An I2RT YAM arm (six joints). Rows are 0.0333 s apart.
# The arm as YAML. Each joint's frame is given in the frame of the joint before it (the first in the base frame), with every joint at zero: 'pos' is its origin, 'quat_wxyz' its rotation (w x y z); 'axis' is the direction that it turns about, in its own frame. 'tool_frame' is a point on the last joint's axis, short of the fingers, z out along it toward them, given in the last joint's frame.
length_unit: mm
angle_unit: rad
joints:
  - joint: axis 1
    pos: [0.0, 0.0, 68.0]
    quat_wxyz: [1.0, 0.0, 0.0, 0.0]
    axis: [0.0, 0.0, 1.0]
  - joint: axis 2
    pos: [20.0, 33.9, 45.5]
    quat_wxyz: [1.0, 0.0, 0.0, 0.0]
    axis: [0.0, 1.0, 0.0]
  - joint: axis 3
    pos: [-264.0, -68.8, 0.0]
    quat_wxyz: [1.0, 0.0, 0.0, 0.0]
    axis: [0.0, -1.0, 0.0]
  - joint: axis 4
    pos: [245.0, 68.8, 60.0]
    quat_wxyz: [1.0, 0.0, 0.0, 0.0]
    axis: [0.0, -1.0, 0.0]
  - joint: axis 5
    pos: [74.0, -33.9, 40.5]
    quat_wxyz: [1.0, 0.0, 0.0, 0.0]
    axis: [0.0, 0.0, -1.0]
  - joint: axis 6
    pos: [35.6, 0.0, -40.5]
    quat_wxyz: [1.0, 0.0, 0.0, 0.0]
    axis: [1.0, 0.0, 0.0]
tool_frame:
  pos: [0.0, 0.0, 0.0]
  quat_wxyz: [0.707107, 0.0, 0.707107, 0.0]
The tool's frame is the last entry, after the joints.
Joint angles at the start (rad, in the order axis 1, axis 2, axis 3, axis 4, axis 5, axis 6):
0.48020, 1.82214, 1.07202, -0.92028, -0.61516, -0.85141
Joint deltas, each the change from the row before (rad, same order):
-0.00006, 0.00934, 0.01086, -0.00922, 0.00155, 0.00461
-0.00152, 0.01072, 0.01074, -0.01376, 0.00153, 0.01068
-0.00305, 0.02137, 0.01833, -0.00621, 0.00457, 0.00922
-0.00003, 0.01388, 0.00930, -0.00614, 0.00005, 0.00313
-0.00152, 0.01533, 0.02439, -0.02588, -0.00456, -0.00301
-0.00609, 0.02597, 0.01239, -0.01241, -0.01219, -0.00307
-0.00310, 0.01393, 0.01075, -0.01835, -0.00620, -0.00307
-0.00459, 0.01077, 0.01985, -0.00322, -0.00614, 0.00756
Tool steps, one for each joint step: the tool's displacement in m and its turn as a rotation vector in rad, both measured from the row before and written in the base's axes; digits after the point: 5 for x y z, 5 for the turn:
0.00161, 0.00077, -0.00024, -0.00650, 0.00829, -0.00365
0.00143, 0.00018, -0.00061, -0.01140, 0.01648, -0.01003
0.00417, 0.00097, -0.00221, -0.01154, 0.01039, -0.00998
0.00164, 0.00083, -0.00194, -0.00608, 0.01094, -0.00257
0.00308, 0.00121, 0.00109, -0.00256, 0.01566, 0.00024
0.00276, -0.00031, -0.00453, 0.00010, 0.02722, -0.00570
0.00122, -0.00027, -0.00142, -0.00301, 0.02057, -0.00186
0.00459, 0.00088, 0.00097, 0.00490, 0.00090, -0.01179

